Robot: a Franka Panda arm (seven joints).
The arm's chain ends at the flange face. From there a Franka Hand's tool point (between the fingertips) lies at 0.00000 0.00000 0.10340 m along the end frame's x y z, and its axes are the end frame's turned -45 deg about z.
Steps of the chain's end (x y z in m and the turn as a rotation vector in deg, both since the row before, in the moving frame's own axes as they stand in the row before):
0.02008, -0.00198, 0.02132, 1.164, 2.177, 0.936
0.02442, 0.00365, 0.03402, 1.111, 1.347, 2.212
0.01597, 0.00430, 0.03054, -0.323, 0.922, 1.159
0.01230, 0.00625, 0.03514, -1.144, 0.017, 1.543
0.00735, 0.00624, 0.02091, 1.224, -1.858, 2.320
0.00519, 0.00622, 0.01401, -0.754, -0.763, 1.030
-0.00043, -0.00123, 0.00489, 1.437, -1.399, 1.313
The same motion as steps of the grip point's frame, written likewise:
0.01985, 0.01413, 0.02122, -0.716, 2.362, 0.936
0.01782, 0.02021, 0.03397, -0.167, 1.738, 2.212
0.00900, 0.01593, 0.03052, -0.880, 0.424, 1.159
0.00282, 0.01458, 0.03512, -0.821, -0.797, 1.543
0.00006, 0.00566, 0.02083, 2.179, -0.448, 2.320
-0.00266, 0.00804, 0.01399, 0.006, -1.073, 1.030
0.00066, -0.00479, 0.00483, 2.005, 0.027, 1.313

